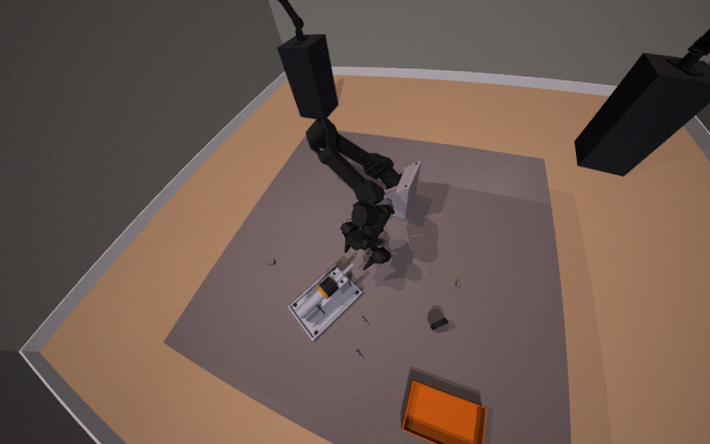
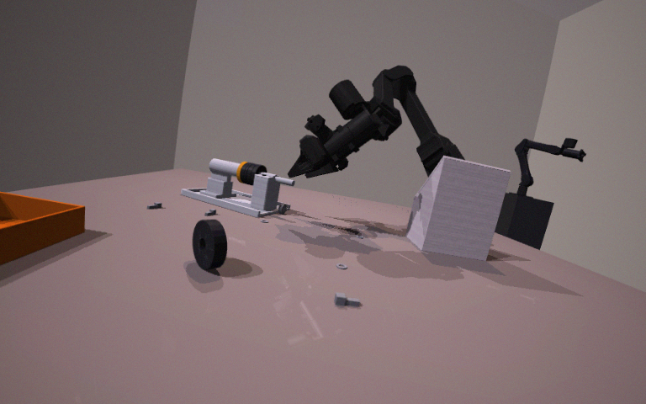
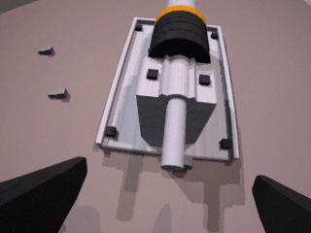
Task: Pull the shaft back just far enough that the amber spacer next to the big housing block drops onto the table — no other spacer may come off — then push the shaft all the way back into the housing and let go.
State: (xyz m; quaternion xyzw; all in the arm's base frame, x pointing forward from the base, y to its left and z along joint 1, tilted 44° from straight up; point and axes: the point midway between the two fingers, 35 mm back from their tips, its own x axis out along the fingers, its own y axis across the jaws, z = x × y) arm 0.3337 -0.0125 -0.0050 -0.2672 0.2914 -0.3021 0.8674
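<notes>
Now: the thin grey shaft 11 cm ahead of my gripper tip, 4 cm to the right of it and 2 cm below it. The rest, counted from my gripper tip: orange tray 30 cm ahead, 40 cm to the left, 9 cm below; amber spacer 13 cm ahead, 5 cm to the right, 2 cm below.
</notes>
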